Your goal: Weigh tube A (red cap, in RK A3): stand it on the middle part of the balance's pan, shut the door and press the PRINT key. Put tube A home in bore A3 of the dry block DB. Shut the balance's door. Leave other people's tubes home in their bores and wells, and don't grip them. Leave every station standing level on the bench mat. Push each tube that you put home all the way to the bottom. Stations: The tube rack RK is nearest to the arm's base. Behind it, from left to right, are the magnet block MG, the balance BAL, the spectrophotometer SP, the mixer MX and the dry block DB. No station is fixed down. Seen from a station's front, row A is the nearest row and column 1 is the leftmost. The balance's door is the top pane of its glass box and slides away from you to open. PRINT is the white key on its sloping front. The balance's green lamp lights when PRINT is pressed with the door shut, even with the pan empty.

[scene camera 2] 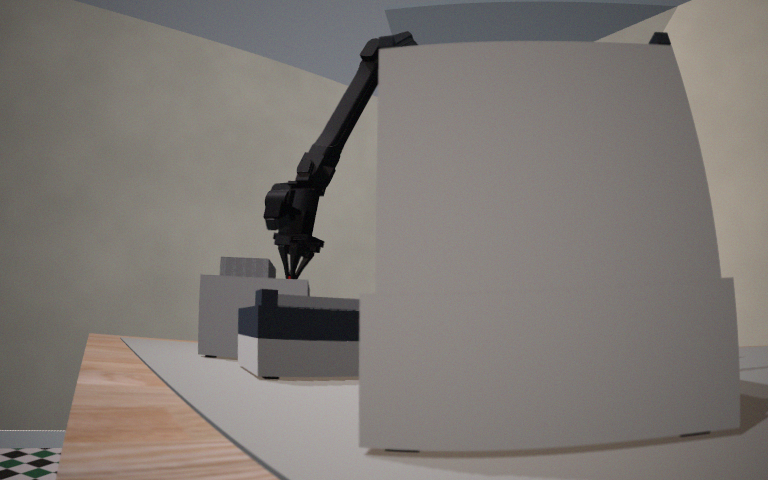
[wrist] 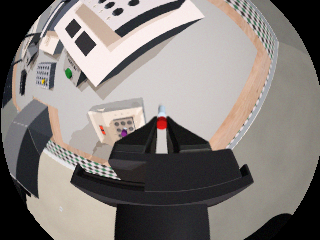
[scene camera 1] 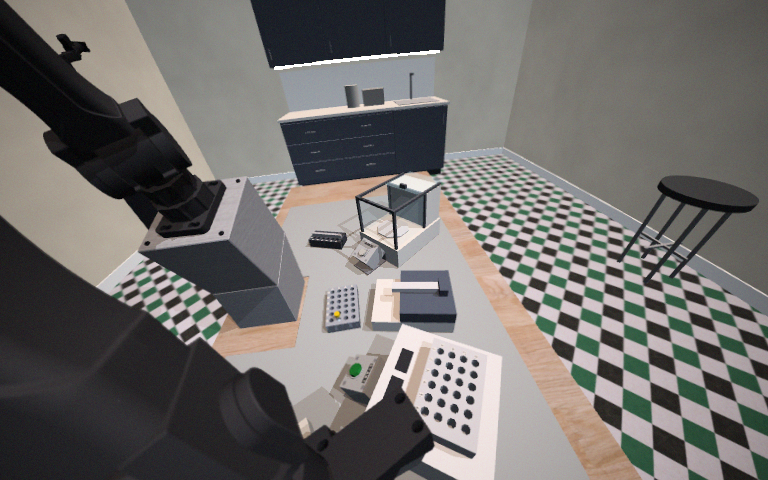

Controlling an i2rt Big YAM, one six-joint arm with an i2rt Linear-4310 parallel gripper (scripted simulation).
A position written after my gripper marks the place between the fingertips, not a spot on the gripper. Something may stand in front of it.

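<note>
There's a spectrophotometer (scene camera 2: 273, 342), (scene camera 1: 419, 304), and I can see a balance (scene camera 1: 395, 226) too. My own gripper (scene camera 2: 290, 281), (wrist: 161, 120) is visible as well.
</note>
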